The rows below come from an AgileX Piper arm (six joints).
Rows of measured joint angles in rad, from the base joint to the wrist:
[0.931, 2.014, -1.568, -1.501, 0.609, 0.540]
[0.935, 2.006, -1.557, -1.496, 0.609, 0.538]
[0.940, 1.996, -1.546, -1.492, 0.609, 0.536]
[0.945, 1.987, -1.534, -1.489, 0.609, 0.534]
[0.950, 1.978, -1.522, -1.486, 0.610, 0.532]
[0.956, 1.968, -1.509, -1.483, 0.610, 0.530]
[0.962, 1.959, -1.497, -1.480, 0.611, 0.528]
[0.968, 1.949, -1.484, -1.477, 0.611, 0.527]
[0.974, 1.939, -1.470, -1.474, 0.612, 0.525]
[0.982, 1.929, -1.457, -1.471, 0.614, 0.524]
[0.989, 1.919, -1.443, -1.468, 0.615, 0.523]
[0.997, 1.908, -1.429, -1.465, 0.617, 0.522]
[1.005, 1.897, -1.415, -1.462, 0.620, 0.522]
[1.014, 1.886, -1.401, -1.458, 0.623, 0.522]
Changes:
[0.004, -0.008, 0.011, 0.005, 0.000, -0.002]
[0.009, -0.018, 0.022, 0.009, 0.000, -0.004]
[0.014, -0.027, 0.034, 0.012, 0.000, -0.006]
[0.019, -0.036, 0.046, 0.015, 0.001, -0.008]
[0.025, -0.046, 0.059, 0.018, 0.001, -0.010]
[0.031, -0.055, 0.071, 0.021, 0.002, -0.012]
[0.037, -0.065, 0.084, 0.024, 0.002, -0.013]
[0.043, -0.075, 0.098, 0.027, 0.003, -0.015]
[0.051, -0.085, 0.111, 0.030, 0.005, -0.016]
[0.058, -0.095, 0.125, 0.033, 0.006, -0.017]
[0.066, -0.106, 0.139, 0.036, 0.008, -0.018]
[0.074, -0.117, 0.153, 0.039, 0.011, -0.018]
[0.083, -0.128, 0.167, 0.043, 0.014, -0.018]

